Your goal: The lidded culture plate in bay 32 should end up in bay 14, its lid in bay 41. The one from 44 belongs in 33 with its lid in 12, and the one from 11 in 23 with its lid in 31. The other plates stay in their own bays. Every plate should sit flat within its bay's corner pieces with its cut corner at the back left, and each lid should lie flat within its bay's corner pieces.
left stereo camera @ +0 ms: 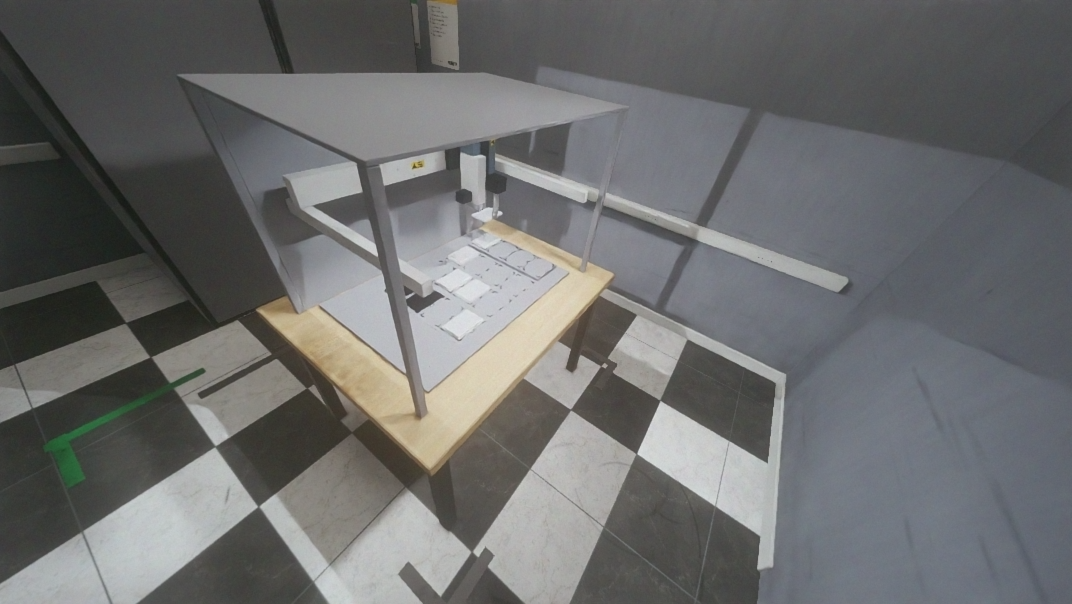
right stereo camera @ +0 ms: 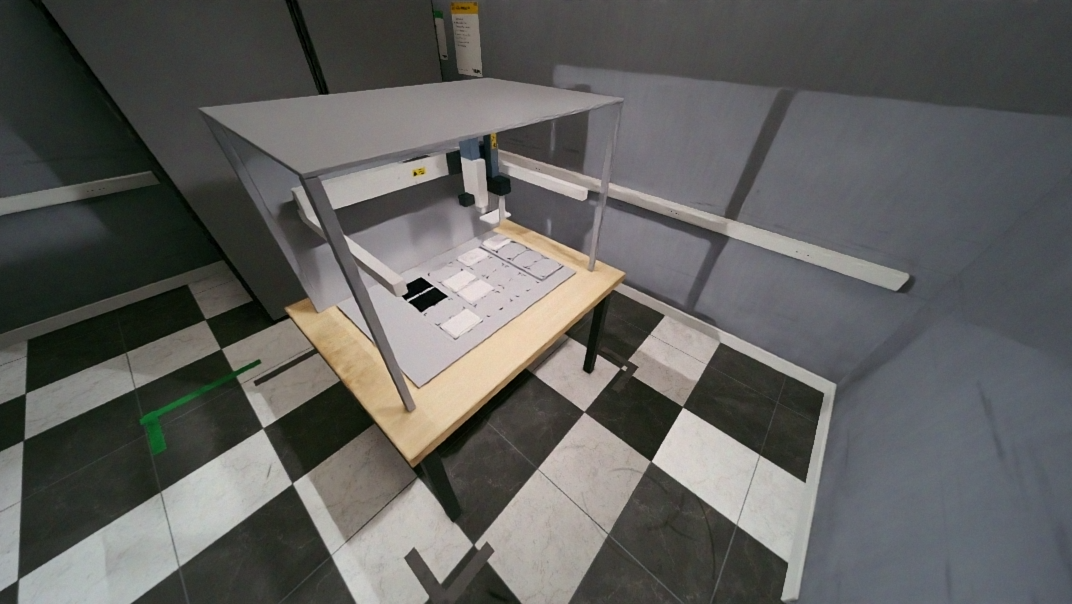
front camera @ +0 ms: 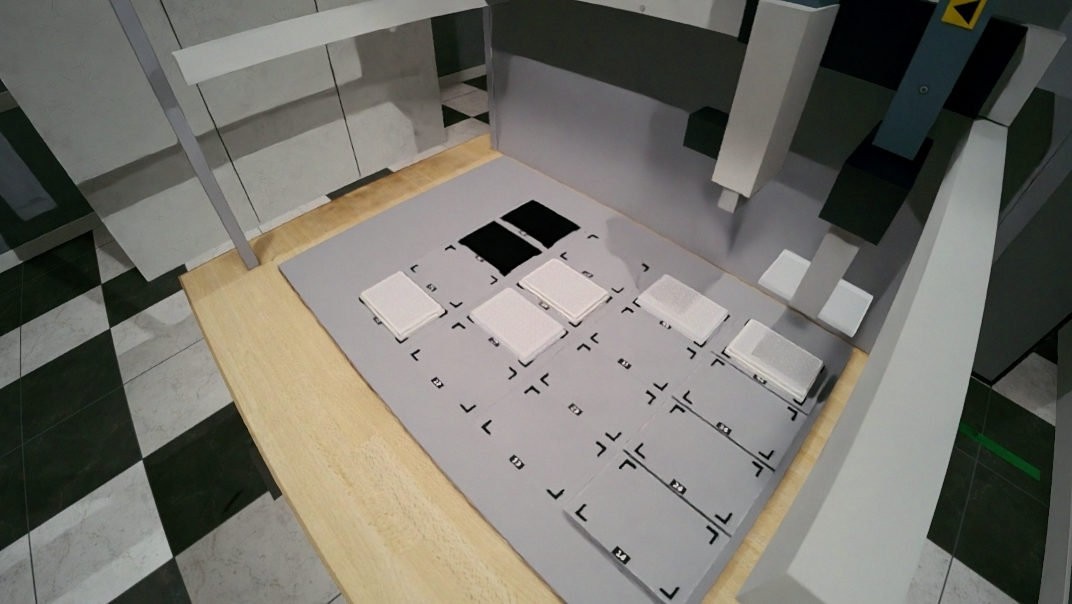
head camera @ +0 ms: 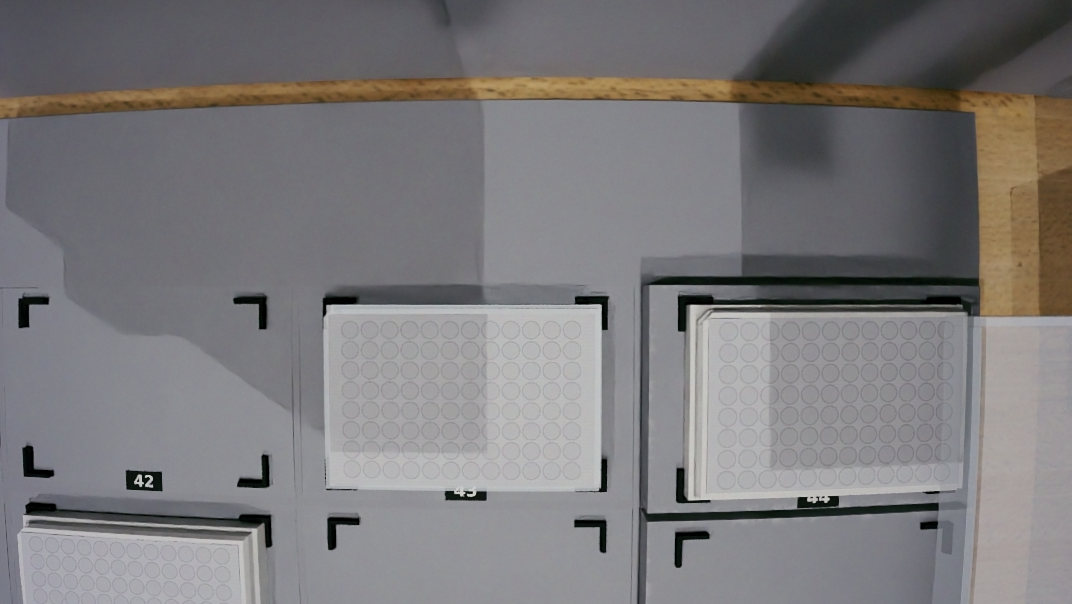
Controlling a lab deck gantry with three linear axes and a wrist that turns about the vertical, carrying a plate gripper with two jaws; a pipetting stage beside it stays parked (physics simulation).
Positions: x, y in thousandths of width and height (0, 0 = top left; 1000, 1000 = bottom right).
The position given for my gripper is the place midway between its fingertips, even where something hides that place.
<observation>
In view: my gripper (front camera: 761, 481), a black lid (front camera: 467, 410), a white lid (head camera: 931, 860), a black lid (front camera: 502, 367), a grey back wall (front camera: 560, 171), a grey frame post (left stereo camera: 347, 299) and a bay 14 (front camera: 623, 895).
The white lid shows as well in the front camera view (front camera: 791, 506). The grey back wall also shows in the left stereo camera view (left stereo camera: 298, 445) and in the right stereo camera view (right stereo camera: 375, 380). The grey frame post shows as well in the right stereo camera view (right stereo camera: 292, 310).
</observation>
